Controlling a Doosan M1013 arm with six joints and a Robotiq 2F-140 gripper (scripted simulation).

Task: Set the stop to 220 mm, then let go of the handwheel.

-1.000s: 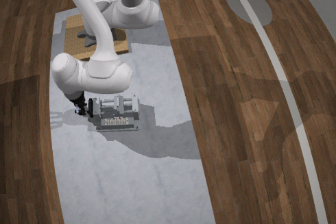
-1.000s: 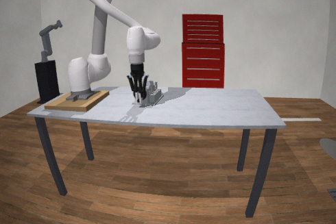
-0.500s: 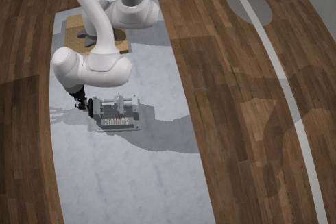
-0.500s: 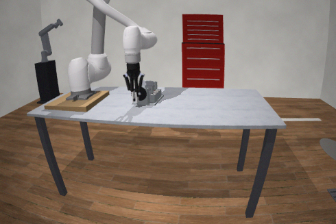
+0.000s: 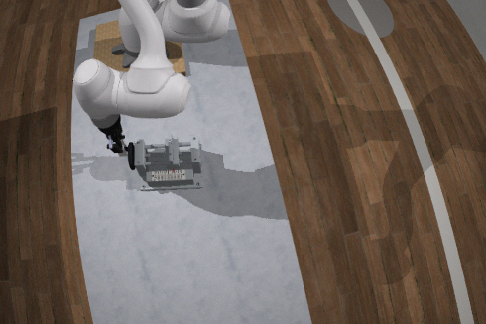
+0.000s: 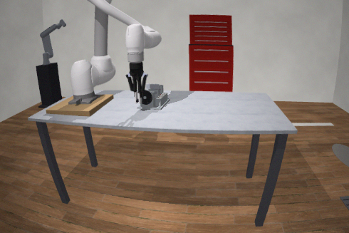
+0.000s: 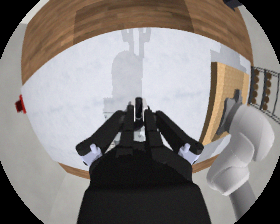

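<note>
My gripper is now 1 cm short of the black handwheel, 2 cm to the right of it and 1 cm above it. The rest, counted from my hand: grey stop fixture 6 cm ahead, 16 cm to the left, 1 cm above.
</note>
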